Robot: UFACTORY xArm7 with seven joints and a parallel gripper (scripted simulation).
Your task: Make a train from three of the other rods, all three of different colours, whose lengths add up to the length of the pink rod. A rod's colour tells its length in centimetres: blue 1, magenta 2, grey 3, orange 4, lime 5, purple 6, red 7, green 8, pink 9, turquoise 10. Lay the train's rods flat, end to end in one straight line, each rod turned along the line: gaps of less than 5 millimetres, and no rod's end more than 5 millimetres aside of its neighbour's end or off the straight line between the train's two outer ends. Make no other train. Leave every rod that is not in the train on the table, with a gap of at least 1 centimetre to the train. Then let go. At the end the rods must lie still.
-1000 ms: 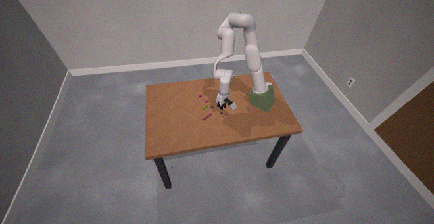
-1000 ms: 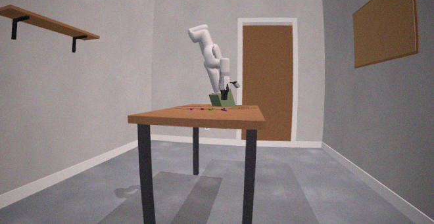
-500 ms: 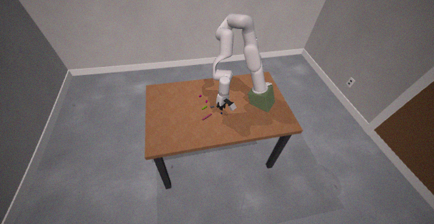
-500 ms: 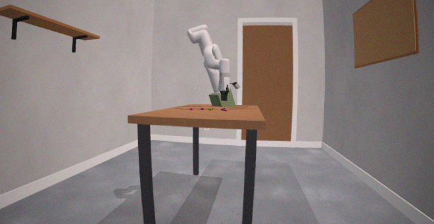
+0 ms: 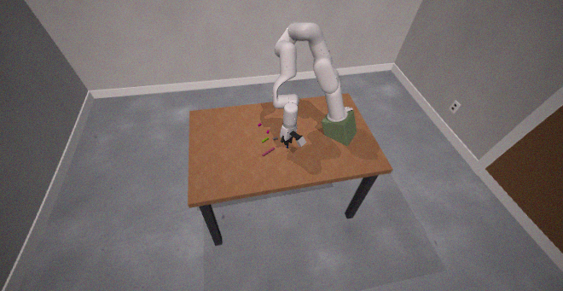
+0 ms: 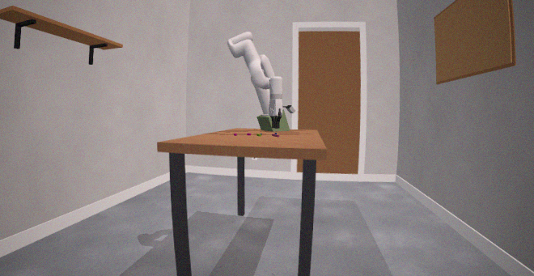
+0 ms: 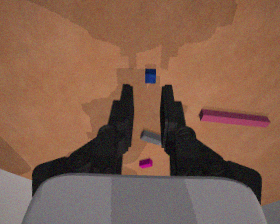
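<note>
My gripper is now 50 mm above the blue rod. From my hand the other things lie so: lime rod (130 mm ahead, 80 mm to the right, 50 mm below); then pink rod (120 mm ahead, 20 mm to the left, 50 mm below); then grey rod (60 mm ahead, 80 mm to the right, 50 mm below).
</note>
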